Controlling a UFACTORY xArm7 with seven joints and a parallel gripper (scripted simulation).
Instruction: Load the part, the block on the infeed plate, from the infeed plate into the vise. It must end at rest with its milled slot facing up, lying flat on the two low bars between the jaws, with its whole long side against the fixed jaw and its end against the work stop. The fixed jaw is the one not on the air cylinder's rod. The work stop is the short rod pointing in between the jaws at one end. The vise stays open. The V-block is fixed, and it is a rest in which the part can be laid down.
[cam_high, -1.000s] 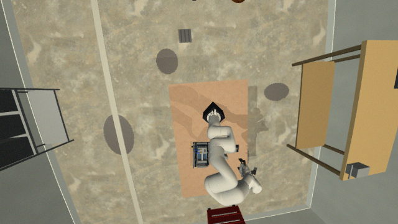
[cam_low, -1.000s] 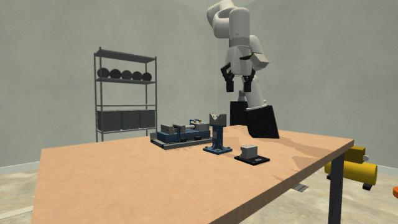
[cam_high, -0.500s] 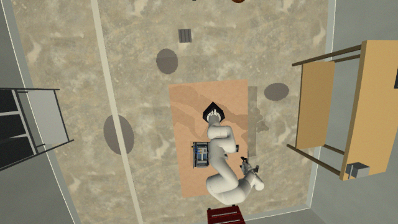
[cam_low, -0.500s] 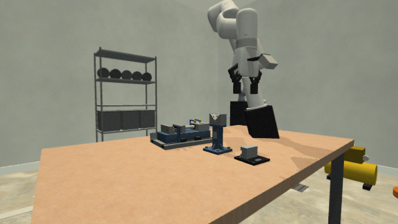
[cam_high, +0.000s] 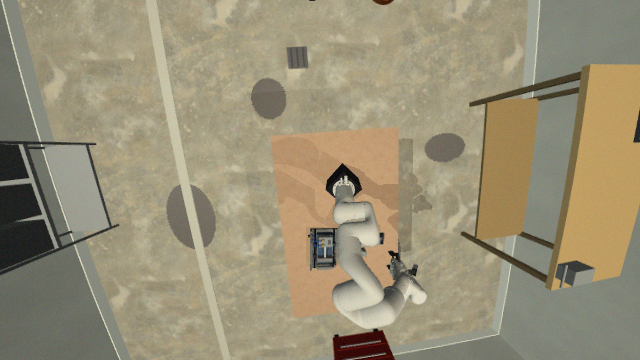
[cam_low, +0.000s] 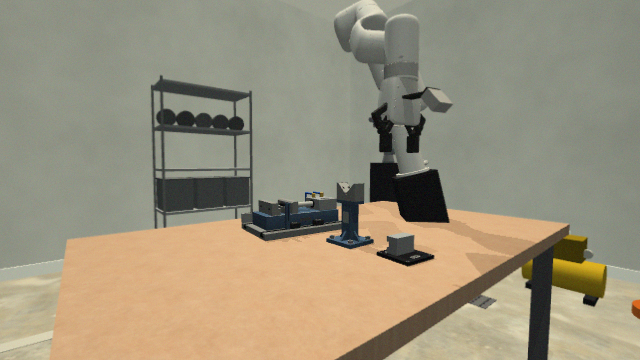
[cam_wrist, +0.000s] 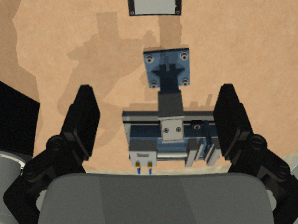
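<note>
Now: the grey block 220 mm below my hand. From my hand the other things lie so: black infeed plate: 20 mm to the left, 240 mm below; then work stop: 100 mm ahead, 340 mm to the right, 160 mm below; then grey V-block: 10 mm ahead, 130 mm to the right, 110 mm below.
</note>
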